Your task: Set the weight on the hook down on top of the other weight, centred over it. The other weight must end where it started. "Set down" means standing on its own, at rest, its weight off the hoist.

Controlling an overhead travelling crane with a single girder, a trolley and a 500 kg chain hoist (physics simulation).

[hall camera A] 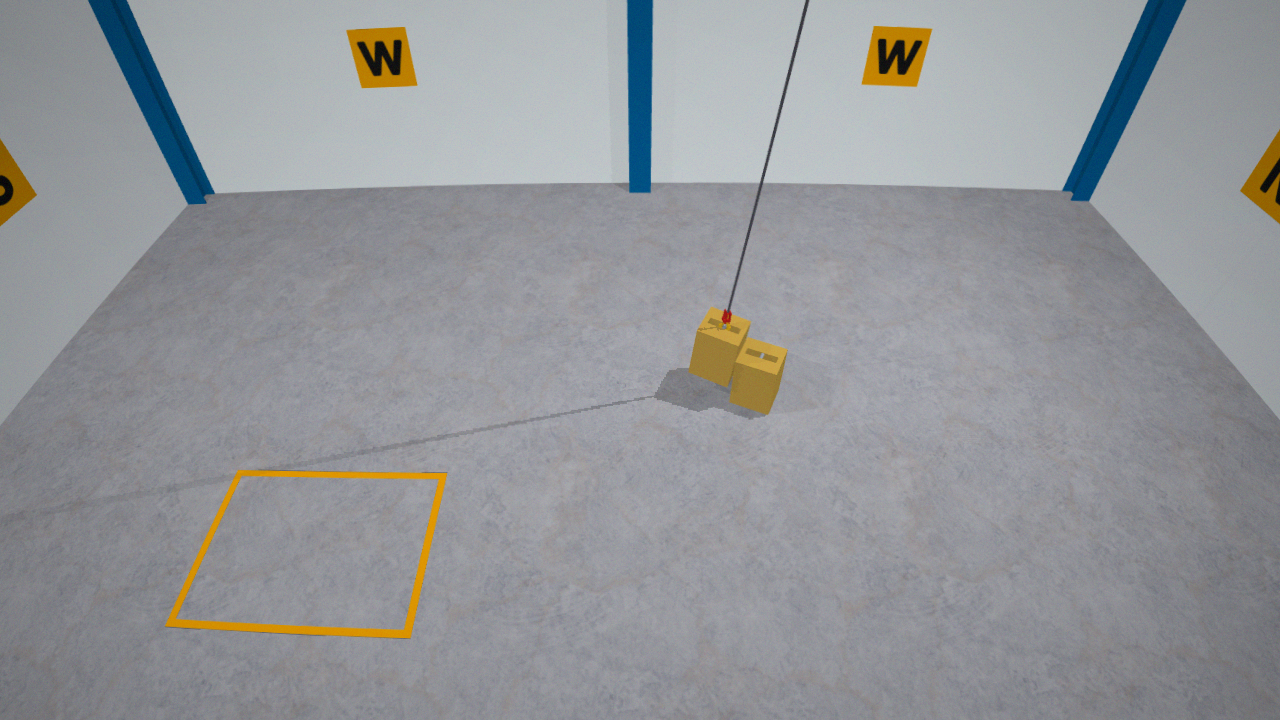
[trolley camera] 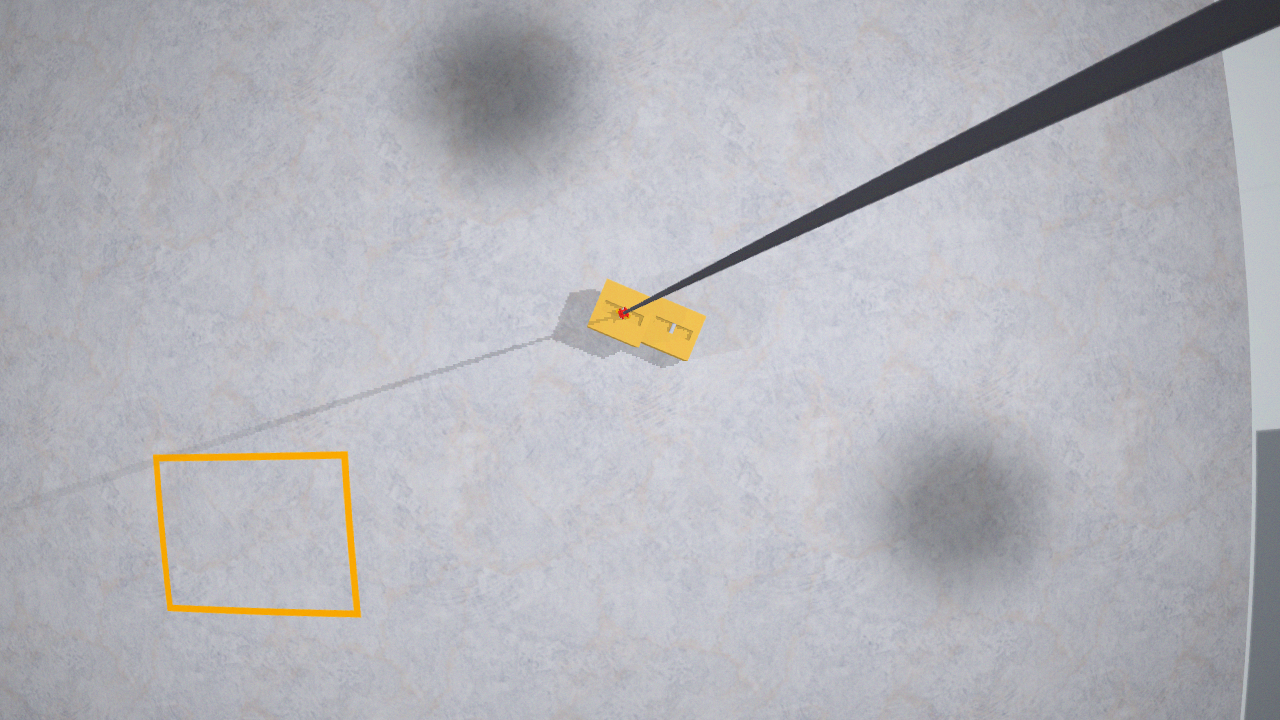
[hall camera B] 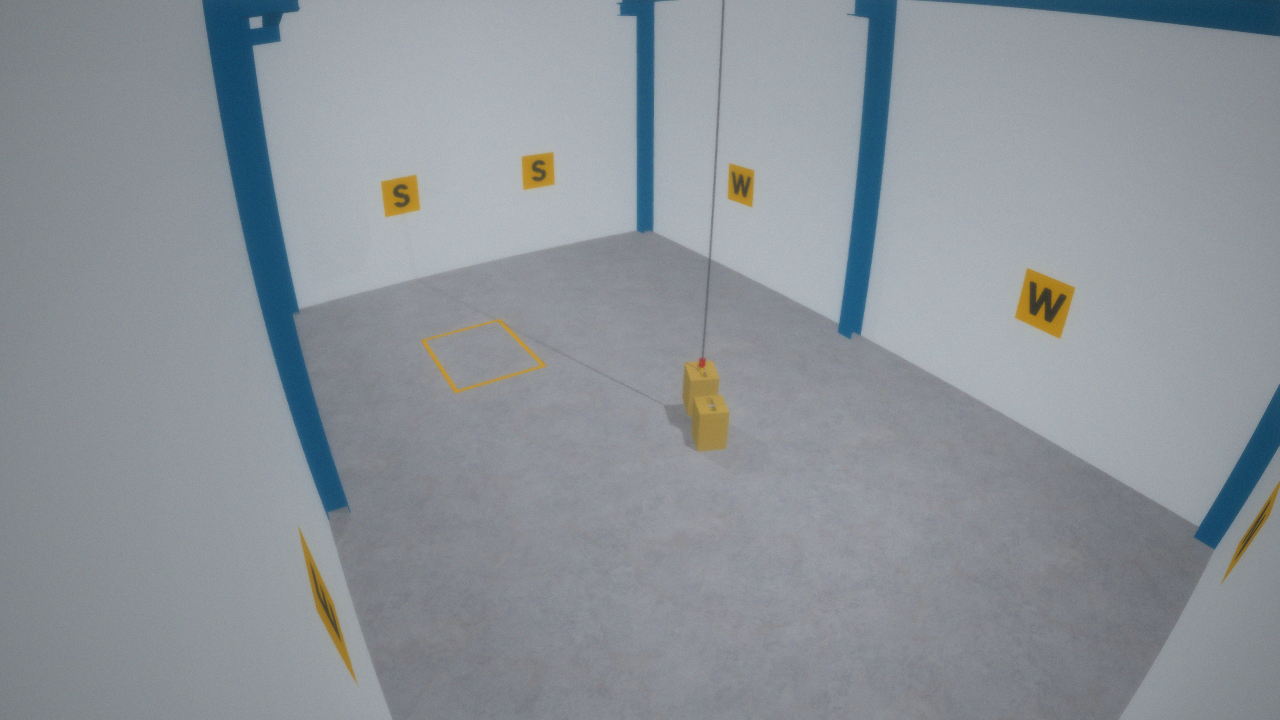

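Note:
The hook [hall camera A: 725,317] [hall camera B: 701,362] [trolley camera: 623,313] is red and is shut on the handle of a yellow block weight [hall camera A: 711,358] [hall camera B: 702,385] [trolley camera: 613,291]. The chain above it is straight. This weight hangs upright and low, and its underside looks a little above the floor. The other yellow weight [hall camera A: 758,386] [hall camera B: 711,429] [trolley camera: 677,312] stands upright on the floor close beside it, to the right in hall camera A and the trolley view. The hung weight's top is slightly higher, and it is beside the standing weight, not over it. Whether their sides touch cannot be told.
An orange square outline [hall camera A: 426,555] [hall camera B: 528,342] [trolley camera: 351,537] is marked on the floor, to the left of both weights. The shadow [hall camera A: 684,389] [trolley camera: 577,313] of the hung weight lies on the floor at its left. Blue columns [hall camera A: 639,98] [hall camera B: 868,170] stand along the walls.

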